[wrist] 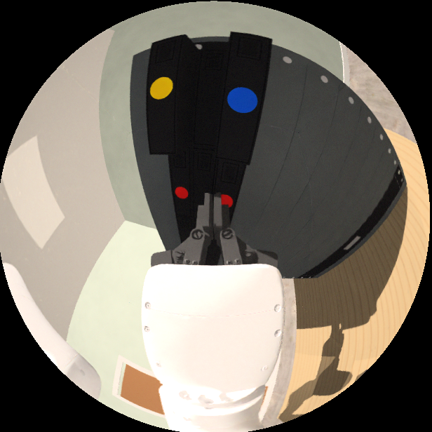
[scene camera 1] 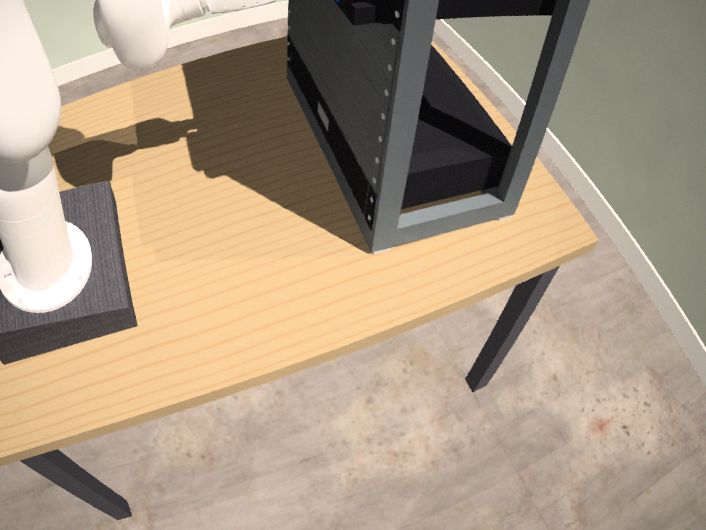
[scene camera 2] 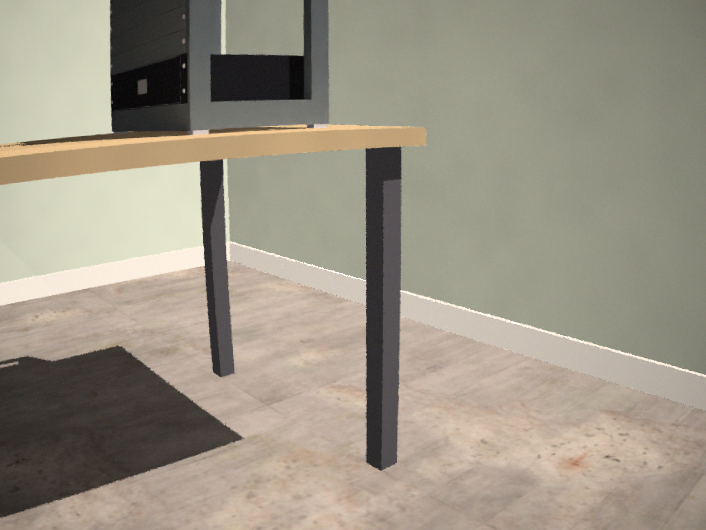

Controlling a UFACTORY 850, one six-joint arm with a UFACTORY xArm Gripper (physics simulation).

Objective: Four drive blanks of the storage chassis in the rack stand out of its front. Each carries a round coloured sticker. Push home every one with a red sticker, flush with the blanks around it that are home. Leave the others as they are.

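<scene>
In the wrist view, the blank with the yellow sticker (wrist: 161,88) and the blank with the blue sticker (wrist: 242,100) stand out of the chassis front. The end of the blue-stickered blank (scene camera 1: 363,13) also juts out in scene camera 1. The blanks with the left red sticker (wrist: 181,192) and the right red sticker (wrist: 226,201) look about level with the middle blanks; small differences in depth cannot be told. My gripper (wrist: 213,201) is shut and empty. Its tips overlap the left edge of the right red sticker; contact cannot be told.
The grey rack (scene camera 1: 399,142) (scene camera 2: 204,74) stands on the wooden table (scene camera 1: 273,296) (scene camera 2: 364,136). Dark grey panels (wrist: 300,150) fill the rack below the chassis. The arm's base stands on a dark block (scene camera 1: 105,245). Walls stand behind the rack.
</scene>
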